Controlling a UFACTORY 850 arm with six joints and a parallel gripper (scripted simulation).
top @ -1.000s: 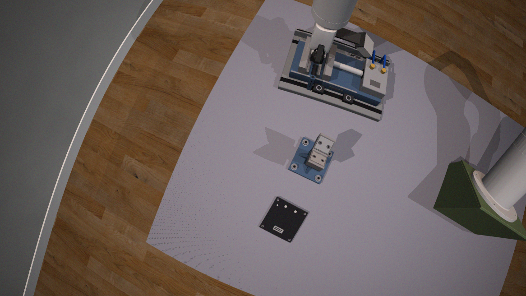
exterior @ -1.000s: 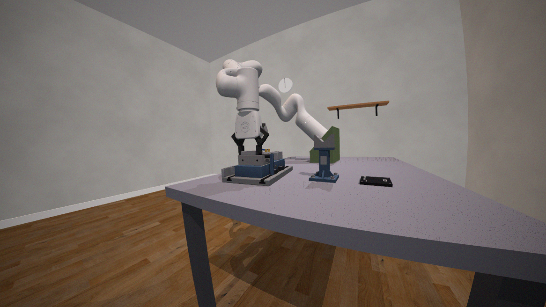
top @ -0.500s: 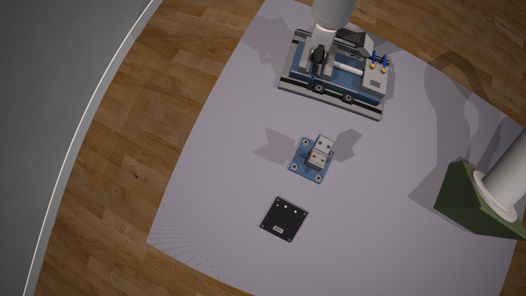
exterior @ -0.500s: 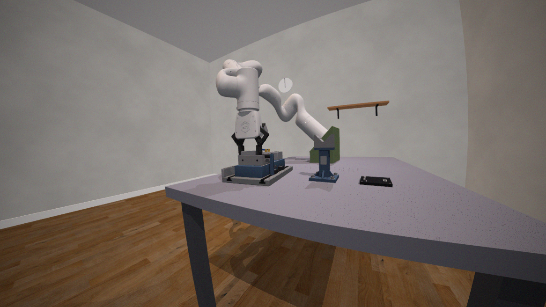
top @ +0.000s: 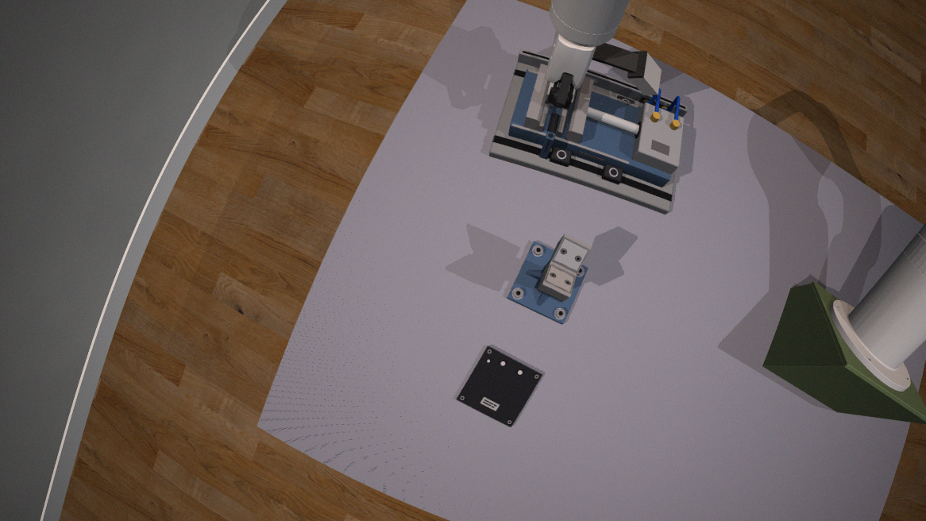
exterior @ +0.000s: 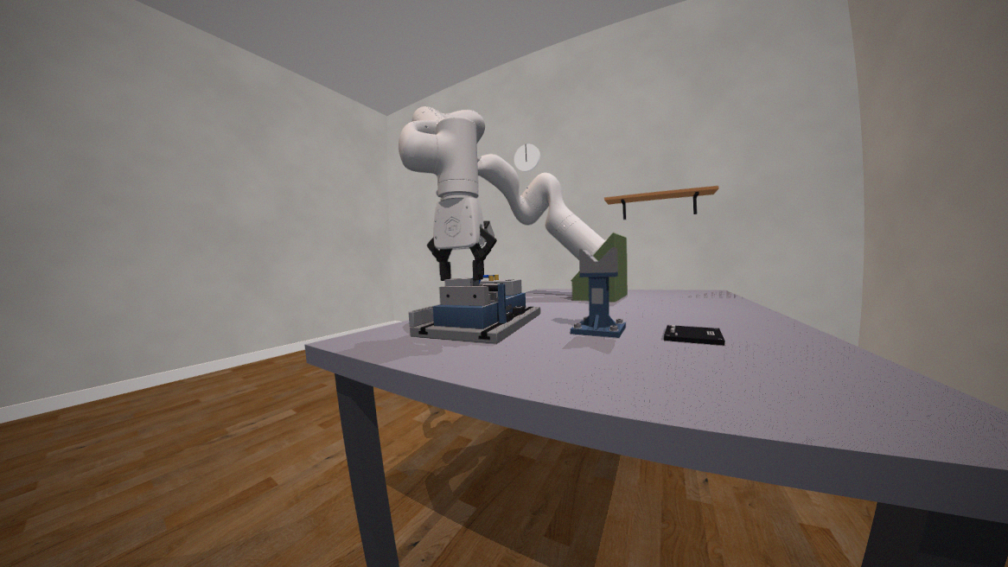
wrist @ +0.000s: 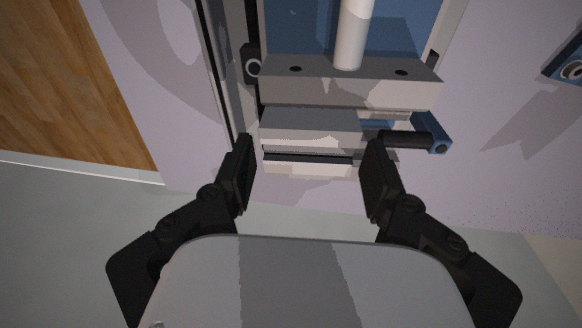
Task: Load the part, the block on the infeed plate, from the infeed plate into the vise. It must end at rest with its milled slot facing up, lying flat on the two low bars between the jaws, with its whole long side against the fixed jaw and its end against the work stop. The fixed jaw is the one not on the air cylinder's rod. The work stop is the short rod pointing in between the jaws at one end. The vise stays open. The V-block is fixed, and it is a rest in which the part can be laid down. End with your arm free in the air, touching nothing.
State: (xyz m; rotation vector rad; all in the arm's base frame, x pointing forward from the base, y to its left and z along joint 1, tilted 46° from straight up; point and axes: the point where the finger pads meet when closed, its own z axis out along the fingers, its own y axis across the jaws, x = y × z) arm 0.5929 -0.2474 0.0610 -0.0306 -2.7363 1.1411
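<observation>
Now: hand 20 mm above the part. Round my hand: moving jaw: 40 mm below, 40 mm behind, 20 mm to the left; then work stop: 70 mm to the left, 30 mm below; then fixed jaw: 40 mm below, 30 mm ahead, 20 mm to the left.
</observation>
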